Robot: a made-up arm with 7 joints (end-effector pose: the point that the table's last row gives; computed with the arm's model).
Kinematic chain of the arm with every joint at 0, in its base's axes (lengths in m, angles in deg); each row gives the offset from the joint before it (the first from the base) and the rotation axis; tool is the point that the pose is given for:
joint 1: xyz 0 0 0.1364 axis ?
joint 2: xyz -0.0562 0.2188 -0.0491 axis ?
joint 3: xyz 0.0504 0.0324 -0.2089 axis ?
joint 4: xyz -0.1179 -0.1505 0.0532 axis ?
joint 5: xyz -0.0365 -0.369 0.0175 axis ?
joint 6: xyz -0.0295 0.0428 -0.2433 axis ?
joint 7: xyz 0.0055 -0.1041 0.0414 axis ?
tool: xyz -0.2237 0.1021 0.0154
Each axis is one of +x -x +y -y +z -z.
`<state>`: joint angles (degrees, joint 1 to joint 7).
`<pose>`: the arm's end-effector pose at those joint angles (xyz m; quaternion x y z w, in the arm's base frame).
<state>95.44 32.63 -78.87 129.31 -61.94 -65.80 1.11</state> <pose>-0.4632 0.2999 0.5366 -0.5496 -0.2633 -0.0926 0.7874</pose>
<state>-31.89 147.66 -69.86 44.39 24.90 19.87 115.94</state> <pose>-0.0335 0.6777 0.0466 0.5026 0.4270 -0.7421 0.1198</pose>
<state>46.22 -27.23 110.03 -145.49 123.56 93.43 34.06</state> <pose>-0.2137 0.6485 -0.1553 -0.5674 -0.0292 -0.4105 0.7133</pose>
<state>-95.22 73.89 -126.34 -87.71 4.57 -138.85 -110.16</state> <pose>-0.2324 0.6521 0.2971 0.1941 -0.4901 -0.1003 0.8438</pose>
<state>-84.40 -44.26 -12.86 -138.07 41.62 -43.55 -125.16</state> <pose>0.5833 0.4872 0.0968 0.0892 0.4419 -0.5378 0.7124</pose>
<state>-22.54 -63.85 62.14 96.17 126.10 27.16 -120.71</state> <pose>0.2390 0.0685 0.2352 -0.7715 -0.4524 -0.3263 0.3059</pose>
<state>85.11 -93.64 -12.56 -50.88 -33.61 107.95 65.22</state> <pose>0.0086 -0.4356 0.1927 -0.8210 -0.2632 0.3198 0.3928</pose>
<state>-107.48 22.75 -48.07 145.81 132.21 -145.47 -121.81</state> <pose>0.2495 0.2902 -0.6485 0.2281 -0.7221 0.5556 0.3433</pose>
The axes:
joint 1: +y
joint 2: +x
joint 3: +y
joint 4: -x
joint 5: +z
joint 6: -x
joint 7: -z

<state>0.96 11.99 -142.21 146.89 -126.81 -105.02 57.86</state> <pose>-0.0751 0.4017 -0.4305 0.2220 0.8455 -0.1972 0.4439</pose>
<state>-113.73 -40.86 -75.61 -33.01 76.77 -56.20 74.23</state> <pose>0.1048 -0.3629 0.3249 -0.3850 -0.7839 0.0933 0.4781</pose>
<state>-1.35 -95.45 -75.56 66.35 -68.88 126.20 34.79</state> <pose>-0.1764 -0.0886 0.6385 0.1457 0.5369 0.7128 0.4271</pose>
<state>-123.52 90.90 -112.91 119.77 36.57 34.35 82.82</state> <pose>0.3663 0.7721 0.0941 0.5081 -0.1207 -0.8273 0.2071</pose>
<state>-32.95 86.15 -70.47 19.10 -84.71 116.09 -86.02</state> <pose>0.0843 0.2929 -0.2332 0.5202 0.2062 0.2779 0.7808</pose>
